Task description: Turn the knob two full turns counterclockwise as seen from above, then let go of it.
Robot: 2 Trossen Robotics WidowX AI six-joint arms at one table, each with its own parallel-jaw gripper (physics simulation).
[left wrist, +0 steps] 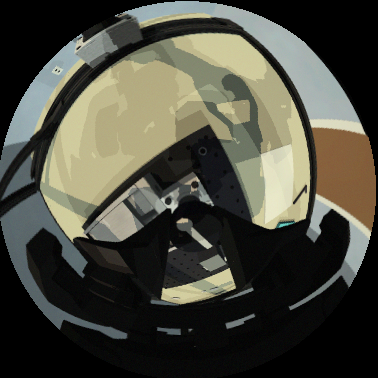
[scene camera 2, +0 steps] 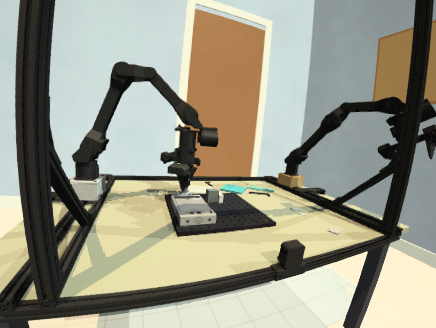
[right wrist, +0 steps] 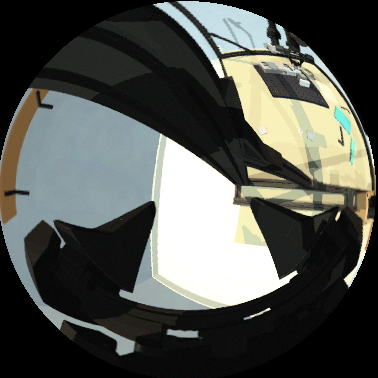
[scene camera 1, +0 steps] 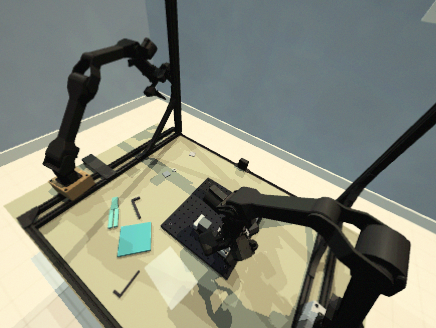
Scene:
My right gripper is open, with nothing in its grasp. A sheet sits on the table.

